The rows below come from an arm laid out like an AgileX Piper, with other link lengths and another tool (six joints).
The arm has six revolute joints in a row. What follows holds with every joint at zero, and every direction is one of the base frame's.
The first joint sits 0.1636 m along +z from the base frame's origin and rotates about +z.
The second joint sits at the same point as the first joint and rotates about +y.
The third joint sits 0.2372 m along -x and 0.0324 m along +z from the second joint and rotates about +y.
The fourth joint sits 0.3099 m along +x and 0.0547 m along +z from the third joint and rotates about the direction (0.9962, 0, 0.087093).
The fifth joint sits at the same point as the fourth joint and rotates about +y.
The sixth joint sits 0.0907 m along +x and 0.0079 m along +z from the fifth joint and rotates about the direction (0.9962, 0, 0.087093).
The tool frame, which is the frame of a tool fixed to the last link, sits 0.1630 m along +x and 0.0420 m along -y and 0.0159 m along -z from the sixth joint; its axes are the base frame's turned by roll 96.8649, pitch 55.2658 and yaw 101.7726 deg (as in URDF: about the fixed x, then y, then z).
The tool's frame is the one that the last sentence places.
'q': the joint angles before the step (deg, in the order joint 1, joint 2, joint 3, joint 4, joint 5, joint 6). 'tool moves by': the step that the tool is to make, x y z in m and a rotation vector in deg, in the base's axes. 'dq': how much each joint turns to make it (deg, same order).
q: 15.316 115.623 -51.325 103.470 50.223 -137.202
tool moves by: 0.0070 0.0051 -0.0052 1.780 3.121 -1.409
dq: 0.003 2.803 -3.069 -0.004 0.765 3.969
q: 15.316 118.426 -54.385 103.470 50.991 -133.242
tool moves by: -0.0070 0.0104 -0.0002 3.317 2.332 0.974
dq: 0.000 1.914 -0.983 0.098 3.574 1.651
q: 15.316 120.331 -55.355 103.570 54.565 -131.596
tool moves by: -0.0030 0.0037 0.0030 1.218 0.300 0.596
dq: -0.007 0.141 0.008 0.000 1.391 0.182
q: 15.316 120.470 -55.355 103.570 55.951 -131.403
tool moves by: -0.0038 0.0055 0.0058 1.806 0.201 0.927
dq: 0.005 0.080 -0.021 0.003 2.040 0.167
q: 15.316 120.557 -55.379 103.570 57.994 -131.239
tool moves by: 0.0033 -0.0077 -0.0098 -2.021 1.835 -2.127
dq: 0.000 0.010 -0.007 0.002 -2.803 2.024
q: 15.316 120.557 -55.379 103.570 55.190 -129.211
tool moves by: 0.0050 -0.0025 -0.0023 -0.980 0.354 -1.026
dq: 0.127 0.046 -0.592 -0.006 -1.547 0.993
